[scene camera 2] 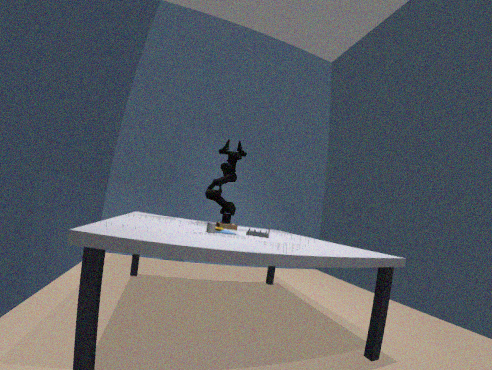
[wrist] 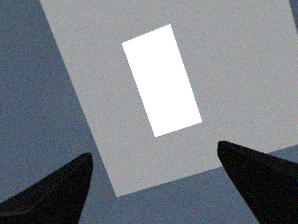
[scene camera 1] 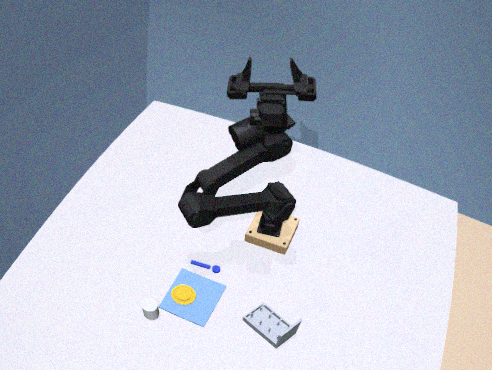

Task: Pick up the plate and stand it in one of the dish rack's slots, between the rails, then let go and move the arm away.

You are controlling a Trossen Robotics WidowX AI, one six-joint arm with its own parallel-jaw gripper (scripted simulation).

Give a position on a blue mat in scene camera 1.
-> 208,293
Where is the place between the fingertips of my gripper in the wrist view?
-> At 156,153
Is my gripper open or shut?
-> Open.
